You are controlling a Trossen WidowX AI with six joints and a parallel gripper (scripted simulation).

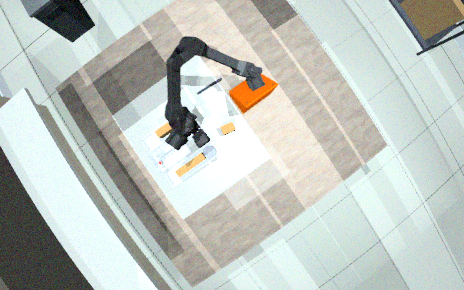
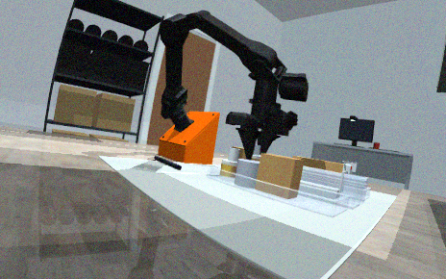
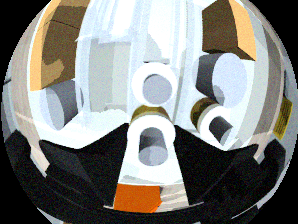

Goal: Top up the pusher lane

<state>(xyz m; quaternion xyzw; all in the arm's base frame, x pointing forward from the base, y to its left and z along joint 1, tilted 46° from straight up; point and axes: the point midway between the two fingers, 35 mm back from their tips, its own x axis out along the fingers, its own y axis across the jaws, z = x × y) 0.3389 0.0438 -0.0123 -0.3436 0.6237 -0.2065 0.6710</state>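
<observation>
The white mat is 5 cm ahead of my gripper tip, 1 cm to the left of it and 5 cm below it. Round my gripper tip: tan box (13 cm behind, 7 cm to the left, 1 cm below); thin black rod (15 cm behind, 16 cm to the right, 4 cm below); clear sprung lane (14 cm ahead, 4 cm to the left, 3 cm below).
</observation>
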